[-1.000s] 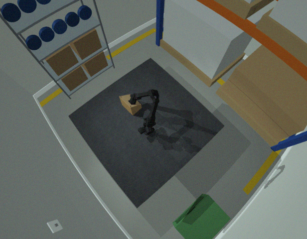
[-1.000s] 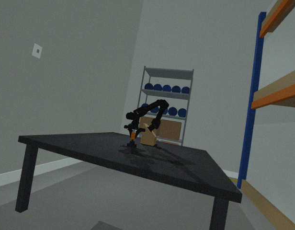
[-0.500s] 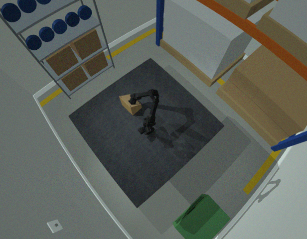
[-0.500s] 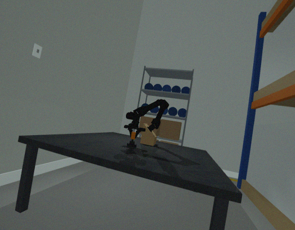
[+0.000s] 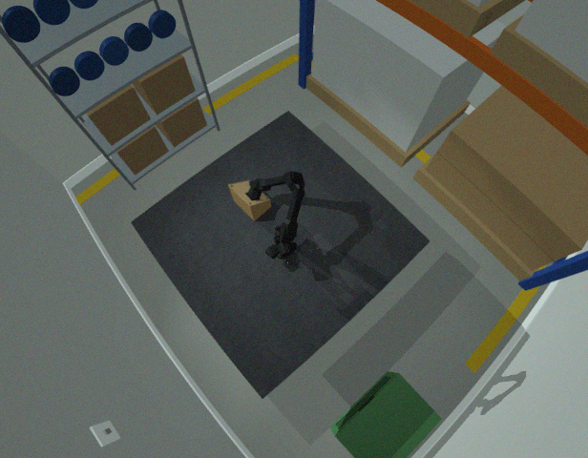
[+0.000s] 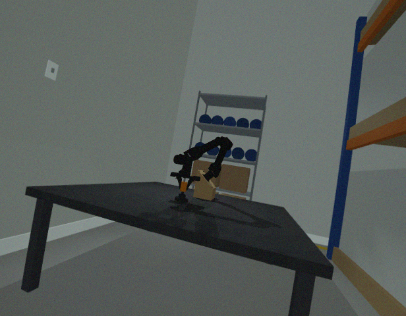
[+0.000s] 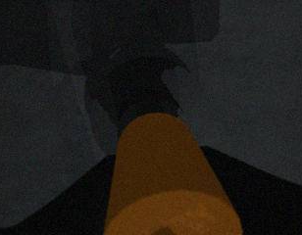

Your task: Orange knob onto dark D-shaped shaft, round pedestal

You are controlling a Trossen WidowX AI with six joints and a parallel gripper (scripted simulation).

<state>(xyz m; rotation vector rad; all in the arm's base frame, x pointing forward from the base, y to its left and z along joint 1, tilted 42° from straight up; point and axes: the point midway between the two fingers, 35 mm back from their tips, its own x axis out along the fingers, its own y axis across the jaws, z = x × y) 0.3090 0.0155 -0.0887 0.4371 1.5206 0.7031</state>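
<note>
Now: the orange knob 20 mm above my gripper tip. Round my gripper tip: dark round pedestal (40 mm below).
</note>
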